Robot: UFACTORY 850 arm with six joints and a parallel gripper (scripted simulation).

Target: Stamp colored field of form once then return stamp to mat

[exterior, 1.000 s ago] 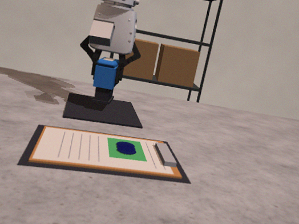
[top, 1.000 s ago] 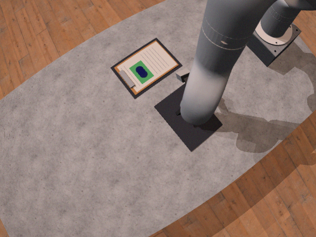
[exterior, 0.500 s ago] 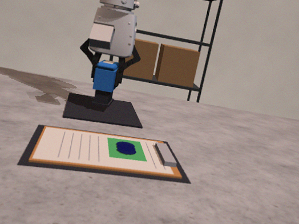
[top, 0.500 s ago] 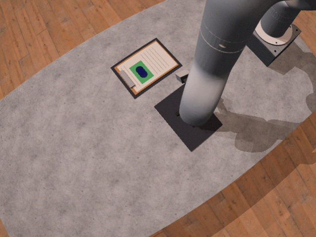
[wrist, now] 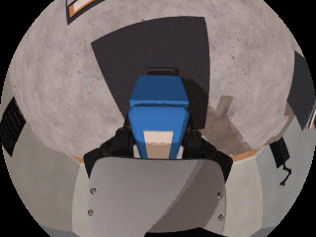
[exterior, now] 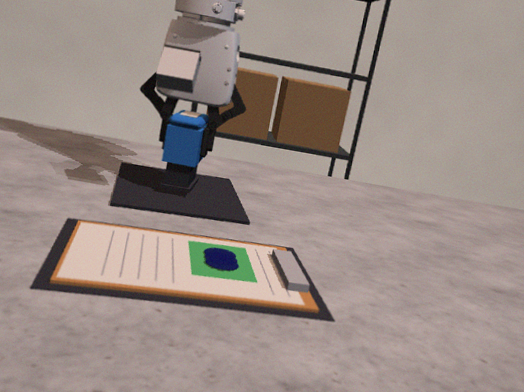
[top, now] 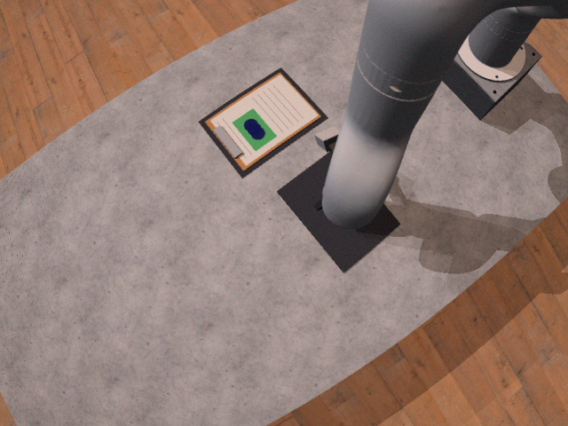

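My gripper is now 7 cm above the black mat. The rest, counted from my hand: form: 2 cm behind, 27 cm to the right, 7 cm below; then stamp base: 5 cm below; then stamp: 2 cm below.
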